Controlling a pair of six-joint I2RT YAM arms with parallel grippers.
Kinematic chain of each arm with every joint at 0, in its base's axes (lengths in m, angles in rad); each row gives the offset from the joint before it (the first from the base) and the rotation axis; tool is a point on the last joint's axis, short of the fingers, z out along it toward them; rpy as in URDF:
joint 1: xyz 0 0 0.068 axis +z
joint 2: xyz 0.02 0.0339 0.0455 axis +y
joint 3: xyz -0.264 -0.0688 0 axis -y
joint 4: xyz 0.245 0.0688 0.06 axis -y
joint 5: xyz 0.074 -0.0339 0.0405 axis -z
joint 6: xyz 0.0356 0 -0.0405 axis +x
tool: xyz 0 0 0 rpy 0 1.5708 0
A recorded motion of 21 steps. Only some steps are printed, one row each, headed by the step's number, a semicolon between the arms.
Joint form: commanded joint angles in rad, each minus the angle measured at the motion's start. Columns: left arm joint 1, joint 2, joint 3, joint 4, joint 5, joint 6; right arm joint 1, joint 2, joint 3, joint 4, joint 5, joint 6.
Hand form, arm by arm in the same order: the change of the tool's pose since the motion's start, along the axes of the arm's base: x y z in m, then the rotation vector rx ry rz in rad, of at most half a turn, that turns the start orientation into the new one. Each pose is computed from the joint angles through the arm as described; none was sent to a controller.
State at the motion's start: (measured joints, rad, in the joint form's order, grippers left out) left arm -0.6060 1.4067 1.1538 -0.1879 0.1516 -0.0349; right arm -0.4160 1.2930 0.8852 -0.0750 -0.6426 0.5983
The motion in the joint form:
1: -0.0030 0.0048 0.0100 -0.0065 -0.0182 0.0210; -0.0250 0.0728 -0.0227 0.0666 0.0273 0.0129
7: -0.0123 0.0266 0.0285 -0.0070 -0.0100 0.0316; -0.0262 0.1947 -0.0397 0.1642 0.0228 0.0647
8: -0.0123 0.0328 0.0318 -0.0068 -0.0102 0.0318; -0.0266 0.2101 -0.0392 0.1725 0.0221 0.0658
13: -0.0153 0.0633 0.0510 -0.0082 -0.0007 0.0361; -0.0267 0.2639 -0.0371 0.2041 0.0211 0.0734
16: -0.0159 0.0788 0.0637 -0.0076 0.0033 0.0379; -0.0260 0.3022 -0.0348 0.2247 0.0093 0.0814
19: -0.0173 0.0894 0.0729 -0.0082 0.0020 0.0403; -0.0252 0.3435 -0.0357 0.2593 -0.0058 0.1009
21: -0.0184 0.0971 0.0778 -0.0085 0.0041 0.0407; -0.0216 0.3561 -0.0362 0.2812 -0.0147 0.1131
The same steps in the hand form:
1: 0.0008 -0.0010 0.0013 0.0209 -0.0165 0.0046; 0.0086 -0.0128 -0.0218 0.0117 0.0348 -0.0540
7: 0.0033 -0.0069 0.0010 0.0269 -0.0183 -0.0167; 0.0249 -0.0208 -0.0539 0.0761 0.0844 -0.0719
8: 0.0046 -0.0077 0.0002 0.0286 -0.0163 -0.0166; 0.0268 -0.0219 -0.0576 0.0800 0.0905 -0.0722
13: 0.0097 -0.0131 -0.0029 0.0352 -0.0064 -0.0302; 0.0336 -0.0251 -0.0705 0.0951 0.1107 -0.0749
16: 0.0127 -0.0156 -0.0034 0.0361 -0.0048 -0.0352; 0.0381 -0.0266 -0.0798 0.1136 0.1248 -0.0675
19: 0.0146 -0.0176 -0.0038 0.0393 -0.0050 -0.0365; 0.0428 -0.0280 -0.0900 0.1406 0.1343 -0.0618
21: 0.0158 -0.0190 -0.0046 0.0405 -0.0022 -0.0397; 0.0451 -0.0275 -0.0922 0.1516 0.1282 -0.0551

